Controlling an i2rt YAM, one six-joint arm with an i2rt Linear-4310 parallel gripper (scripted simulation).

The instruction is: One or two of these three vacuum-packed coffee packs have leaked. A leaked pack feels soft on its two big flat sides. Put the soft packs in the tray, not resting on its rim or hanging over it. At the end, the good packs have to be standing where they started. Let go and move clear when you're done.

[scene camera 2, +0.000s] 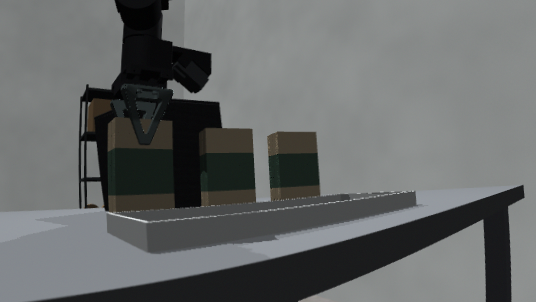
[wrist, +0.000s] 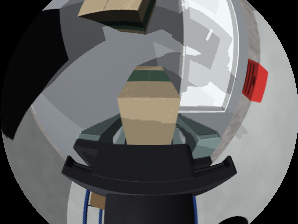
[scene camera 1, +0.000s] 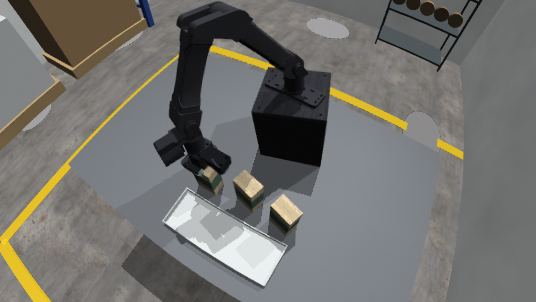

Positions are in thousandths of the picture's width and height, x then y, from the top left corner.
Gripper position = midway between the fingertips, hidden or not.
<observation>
In view: the gripper (scene camera 2: 260,488) and a tray (scene camera 2: 402,743).
The tray shows as well in scene camera 1 (scene camera 1: 452,820). The gripper is seen too in the wrist view (wrist: 502,507).
</observation>
